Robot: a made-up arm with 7 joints. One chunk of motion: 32 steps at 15 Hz.
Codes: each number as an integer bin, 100 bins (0 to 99) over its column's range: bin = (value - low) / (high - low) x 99, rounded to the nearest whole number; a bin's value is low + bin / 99 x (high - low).
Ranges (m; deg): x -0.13..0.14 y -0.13..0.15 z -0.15..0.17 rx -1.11..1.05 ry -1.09..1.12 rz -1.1..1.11
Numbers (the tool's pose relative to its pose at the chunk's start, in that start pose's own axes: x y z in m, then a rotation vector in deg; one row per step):
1: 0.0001 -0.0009 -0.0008 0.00 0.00 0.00
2: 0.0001 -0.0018 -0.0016 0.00 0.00 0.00
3: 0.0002 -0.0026 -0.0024 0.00 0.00 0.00
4: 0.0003 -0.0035 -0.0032 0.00 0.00 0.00
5: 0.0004 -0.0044 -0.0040 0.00 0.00 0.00
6: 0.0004 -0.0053 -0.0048 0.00 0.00 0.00
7: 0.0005 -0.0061 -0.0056 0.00 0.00 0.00
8: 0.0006 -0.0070 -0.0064 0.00 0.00 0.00
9: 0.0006 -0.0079 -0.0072 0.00 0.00 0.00
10: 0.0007 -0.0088 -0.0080 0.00 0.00 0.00
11: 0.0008 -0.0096 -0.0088 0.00 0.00 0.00
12: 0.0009 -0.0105 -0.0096 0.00 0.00 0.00
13: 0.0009 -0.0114 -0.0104 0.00 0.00 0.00
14: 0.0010 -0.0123 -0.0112 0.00 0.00 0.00
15: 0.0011 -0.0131 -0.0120 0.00 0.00 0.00
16: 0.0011 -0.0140 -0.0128 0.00 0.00 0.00
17: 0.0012 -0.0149 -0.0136 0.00 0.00 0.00
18: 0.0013 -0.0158 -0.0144 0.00 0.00 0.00
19: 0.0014 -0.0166 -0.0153 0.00 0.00 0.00
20: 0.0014 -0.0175 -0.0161 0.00 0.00 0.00
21: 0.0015 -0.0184 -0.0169 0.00 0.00 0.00
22: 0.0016 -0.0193 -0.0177 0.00 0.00 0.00
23: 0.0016 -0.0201 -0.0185 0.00 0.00 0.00
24: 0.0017 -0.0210 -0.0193 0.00 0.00 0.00
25: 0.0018 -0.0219 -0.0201 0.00 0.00 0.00
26: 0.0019 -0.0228 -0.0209 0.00 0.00 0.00
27: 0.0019 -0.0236 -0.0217 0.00 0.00 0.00
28: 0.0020 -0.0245 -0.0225 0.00 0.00 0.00
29: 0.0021 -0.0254 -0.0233 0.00 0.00 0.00
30: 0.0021 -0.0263 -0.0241 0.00 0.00 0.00
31: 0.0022 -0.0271 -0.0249 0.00 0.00 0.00
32: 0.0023 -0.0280 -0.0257 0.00 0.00 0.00
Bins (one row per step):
1: 48 46 46 51 49 49
2: 48 45 46 51 49 49
3: 48 45 46 51 49 49
4: 48 45 45 51 49 49
5: 48 44 45 51 49 49
6: 48 44 45 51 49 49
7: 48 44 45 51 49 49
8: 48 43 44 51 49 49
9: 48 43 44 51 49 49
10: 48 43 44 51 49 49
11: 48 43 44 51 49 49
12: 48 42 43 51 49 49
13: 48 42 43 51 49 49
14: 48 42 43 51 49 49
15: 48 41 43 51 49 49
16: 48 41 42 51 49 49
17: 48 41 42 51 49 49
18: 48 40 42 51 49 49
19: 48 40 42 51 49 49
20: 48 40 41 51 49 49
21: 48 39 41 51 49 49
22: 48 39 41 51 49 49
23: 48 39 41 51 49 49
24: 48 39 40 51 49 49
25: 48 38 40 51 49 49
26: 48 38 40 51 49 49
27: 48 38 40 51 49 49
28: 48 37 39 51 49 49
29: 48 37 39 51 49 49
30: 48 37 39 51 49 49
31: 48 36 39 51 49 49
32: 49 36 38 51 49 49

